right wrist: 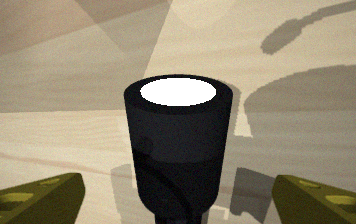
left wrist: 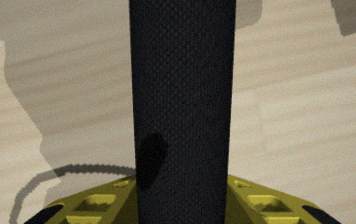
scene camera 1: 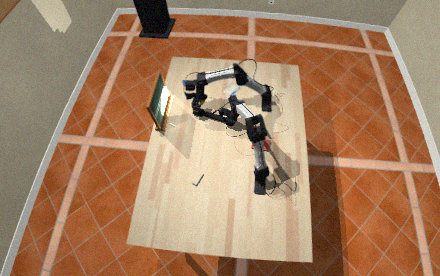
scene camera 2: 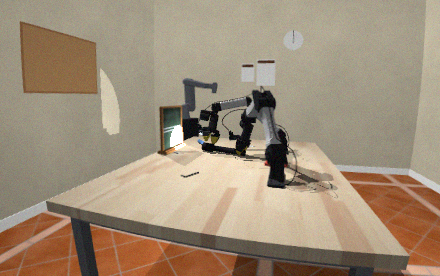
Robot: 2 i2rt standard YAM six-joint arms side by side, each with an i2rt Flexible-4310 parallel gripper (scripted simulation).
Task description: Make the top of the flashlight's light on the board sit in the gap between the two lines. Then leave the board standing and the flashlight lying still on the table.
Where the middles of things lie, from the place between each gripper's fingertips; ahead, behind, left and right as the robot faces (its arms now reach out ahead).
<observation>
My right hand is 1 cm past the flashlight head [right wrist: 178, 124], 2 cm to the right of it and 4 cm above it.
The flashlight head is 210 mm ahead of my left hand, 40 mm to the right of it and 10 mm above it.
</observation>
